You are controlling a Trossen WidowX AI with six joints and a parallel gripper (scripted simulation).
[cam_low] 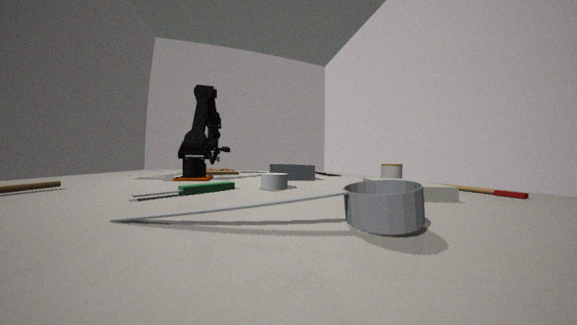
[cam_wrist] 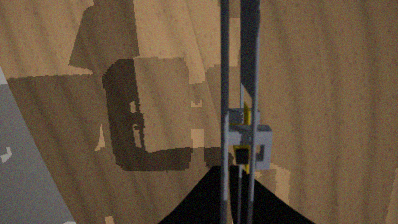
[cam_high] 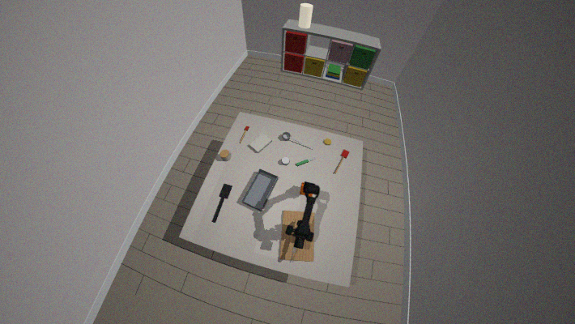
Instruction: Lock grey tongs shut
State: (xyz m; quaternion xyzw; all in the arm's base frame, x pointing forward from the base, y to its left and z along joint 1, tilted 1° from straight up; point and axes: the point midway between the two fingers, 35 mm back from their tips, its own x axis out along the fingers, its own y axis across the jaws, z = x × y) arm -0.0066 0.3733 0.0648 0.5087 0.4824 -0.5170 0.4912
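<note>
Now: gripper tip 4 cm above the wooden board. From my gripper tip the other things lie so: white cup 25 cm ahead, 57 cm to the right, 3 cm below; then roasting tin 37 cm ahead, 26 cm to the right, 2 cm below; then black spatula 64 cm ahead, 9 cm to the right, 4 cm below.
</note>
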